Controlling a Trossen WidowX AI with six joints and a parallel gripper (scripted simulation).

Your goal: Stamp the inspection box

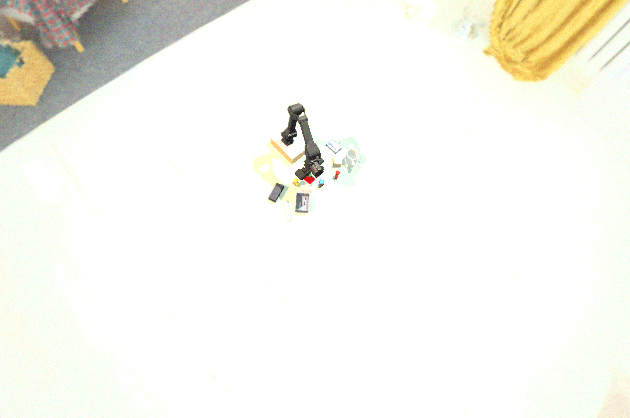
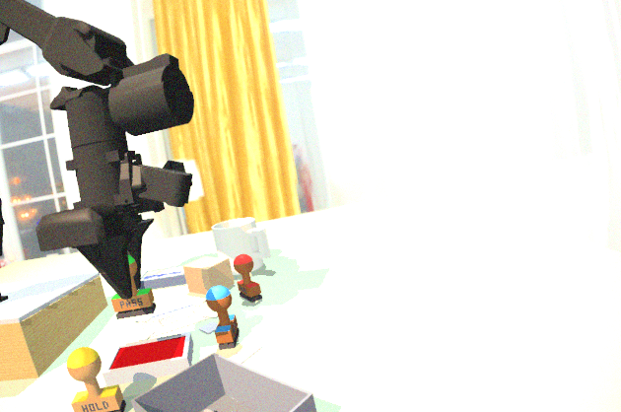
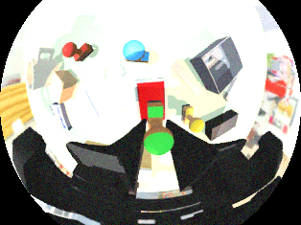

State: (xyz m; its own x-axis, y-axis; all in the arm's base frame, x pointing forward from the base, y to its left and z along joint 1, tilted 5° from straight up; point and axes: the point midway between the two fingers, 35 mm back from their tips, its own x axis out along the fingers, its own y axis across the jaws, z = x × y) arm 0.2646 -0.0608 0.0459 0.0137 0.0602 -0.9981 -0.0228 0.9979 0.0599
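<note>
Right now my gripper tip is 8 cm above the red ink pad. Round my gripper tip: yellow-knobbed hold stamp: 8 cm to the right, 6 cm below, 3 cm behind; then green-topped pass stamp: right at my gripper tip; then blue-knobbed stamp: 8 cm ahead, 6 cm below, 3 cm to the left.
</note>
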